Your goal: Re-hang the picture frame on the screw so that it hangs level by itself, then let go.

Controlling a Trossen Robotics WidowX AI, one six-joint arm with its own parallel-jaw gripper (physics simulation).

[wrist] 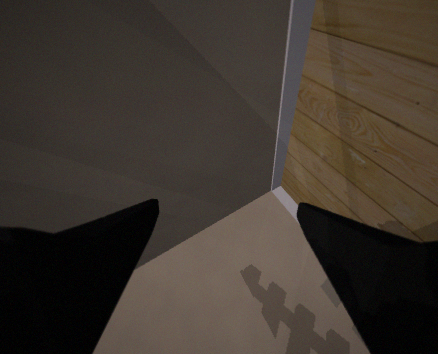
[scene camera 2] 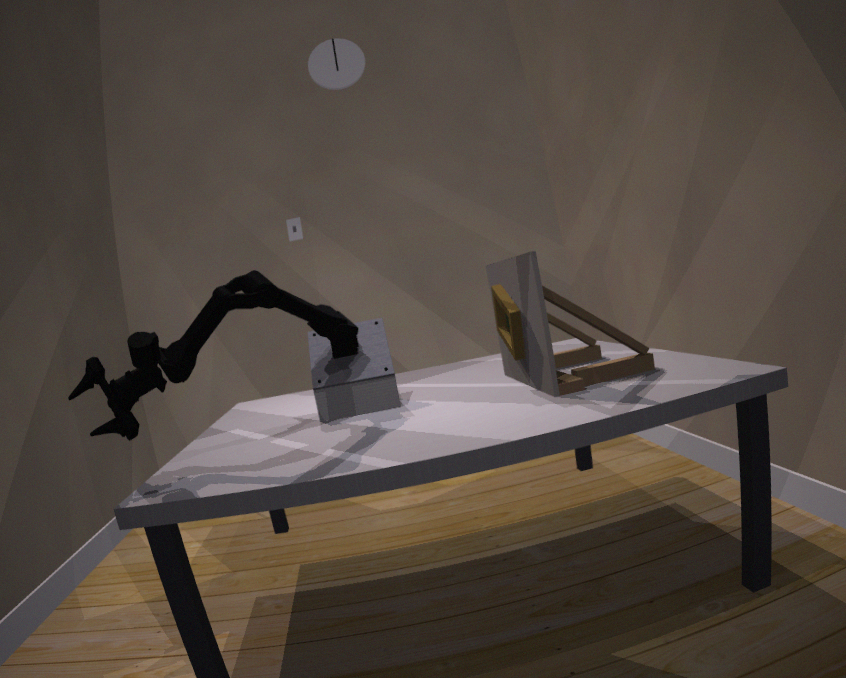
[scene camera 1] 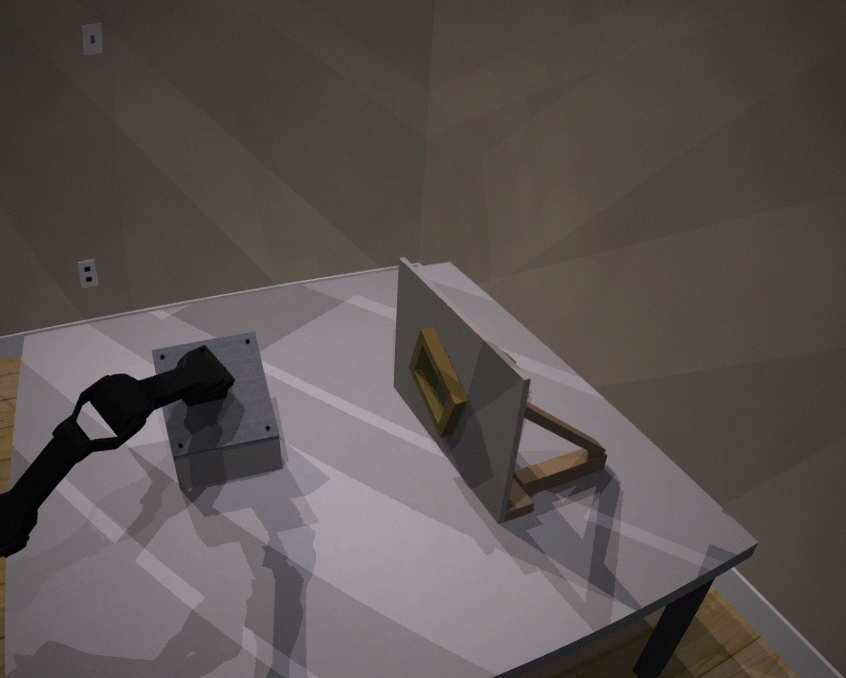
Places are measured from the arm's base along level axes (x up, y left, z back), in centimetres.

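Pixels of known places: gripper, fingertip midpoint: (wrist: 228, 207) (scene camera 2: 79, 416); arm's base, link origin: (scene camera 2: 344, 347) (scene camera 1: 207, 384).
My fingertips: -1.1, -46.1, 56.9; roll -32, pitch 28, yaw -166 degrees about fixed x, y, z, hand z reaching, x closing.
Ahead of a thing's pixels: the offset from my fingertips to its top centre, as dx, dy, dz. "spot": to the spot under its first point. Level surfaces: height alone.
The gold picture frame @[+9.9, +32.4, -97.2] (scene camera 1: 454, 416) (scene camera 2: 516, 331) is against the front of the upright grey board @[spot: +3.6, +14.5, -98.9] (scene camera 1: 496, 423) (scene camera 2: 531, 317). It is tilted, with its end nearer the cameras lower than its far end. The screw does not show, so how the frame bears on it cannot be seen. My gripper (scene camera 2: 79, 416) (wrist: 228, 207) is open and empty. It hangs beyond the left end of the table in scene camera 2, far from the frame, and points away from the board. In scene camera 1 it is out of view.
The board leans back on wooden struts @[spot: -11.7, +13.2, -115.4] (scene camera 1: 564, 469) (scene camera 2: 614, 367) on the white table @[dx -15.5] (scene camera 1: 388, 550) (scene camera 2: 451, 427). My arm's grey base block (scene camera 1: 257, 395) (scene camera 2: 381, 353) stands between the gripper and the board. The wrist view shows walls and wooden floor (wrist: 370, 100).
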